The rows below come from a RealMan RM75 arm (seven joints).
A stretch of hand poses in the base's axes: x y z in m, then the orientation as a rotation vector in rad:
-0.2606 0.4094 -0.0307 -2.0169 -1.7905 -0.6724
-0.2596 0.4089 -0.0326 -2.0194 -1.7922 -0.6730
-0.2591 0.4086 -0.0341 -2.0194 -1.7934 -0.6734
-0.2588 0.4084 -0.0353 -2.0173 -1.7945 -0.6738
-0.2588 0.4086 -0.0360 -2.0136 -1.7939 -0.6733
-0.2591 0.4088 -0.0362 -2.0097 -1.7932 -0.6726
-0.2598 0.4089 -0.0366 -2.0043 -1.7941 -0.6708
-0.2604 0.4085 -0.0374 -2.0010 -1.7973 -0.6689
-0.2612 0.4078 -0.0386 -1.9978 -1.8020 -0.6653
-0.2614 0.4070 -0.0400 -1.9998 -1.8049 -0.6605
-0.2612 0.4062 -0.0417 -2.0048 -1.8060 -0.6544
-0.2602 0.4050 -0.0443 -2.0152 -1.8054 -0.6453
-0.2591 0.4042 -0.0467 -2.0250 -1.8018 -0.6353
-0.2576 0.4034 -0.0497 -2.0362 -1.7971 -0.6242
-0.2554 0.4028 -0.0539 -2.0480 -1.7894 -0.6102
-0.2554 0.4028 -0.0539 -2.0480 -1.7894 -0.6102
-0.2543 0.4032 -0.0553 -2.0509 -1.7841 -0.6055
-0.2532 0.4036 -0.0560 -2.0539 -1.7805 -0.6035
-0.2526 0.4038 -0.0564 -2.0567 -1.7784 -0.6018
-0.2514 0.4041 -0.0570 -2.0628 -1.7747 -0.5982
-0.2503 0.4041 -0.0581 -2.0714 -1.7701 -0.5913
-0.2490 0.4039 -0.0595 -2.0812 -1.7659 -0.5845
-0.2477 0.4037 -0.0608 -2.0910 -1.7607 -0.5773
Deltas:
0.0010 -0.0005 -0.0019 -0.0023 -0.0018 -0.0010
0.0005 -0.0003 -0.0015 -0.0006 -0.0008 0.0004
0.0003 -0.0002 -0.0012 0.0007 -0.0003 0.0016
0.0000 0.0002 -0.0007 0.0024 0.0015 0.0021
-0.0003 0.0002 -0.0002 0.0025 0.0017 0.0022
-0.0007 0.0001 -0.0004 0.0021 0.0020 0.0039
-0.0006 -0.0004 -0.0008 -0.0005 0.0004 0.0035
-0.0008 -0.0007 -0.0012 -0.0019 0.0007 0.0043
-0.0002 -0.0008 -0.0014 -0.0043 0.0011 0.0007
0.0002 -0.0008 -0.0017 -0.0054 0.0021 -0.0015
0.0010 -0.0012 -0.0026 -0.0085 0.0035 -0.0049
0.0011 -0.0008 -0.0024 -0.0067 0.0057 -0.0055
0.0015 -0.0008 -0.0030 -0.0073 0.0065 -0.0065
0.0022 -0.0006 -0.0042 -0.0069 0.0096 -0.0076
0.0000 0.0000 0.0000 0.0000 0.0000 0.0000
0.0011 0.0004 -0.0014 -0.0002 0.0048 -0.0030
0.0011 0.0004 -0.0007 -0.0004 0.0022 -0.0028
0.0006 0.0002 -0.0004 -0.0010 0.0014 -0.0022
0.0012 0.0003 -0.0006 -0.0027 0.0025 -0.0044
0.0011 0.0000 -0.0011 -0.0047 0.0043 -0.0057
0.0013 -0.0002 -0.0014 -0.0057 0.0037 -0.0062
0.0013 -0.0002 -0.0013 -0.0053 0.0044 -0.0066

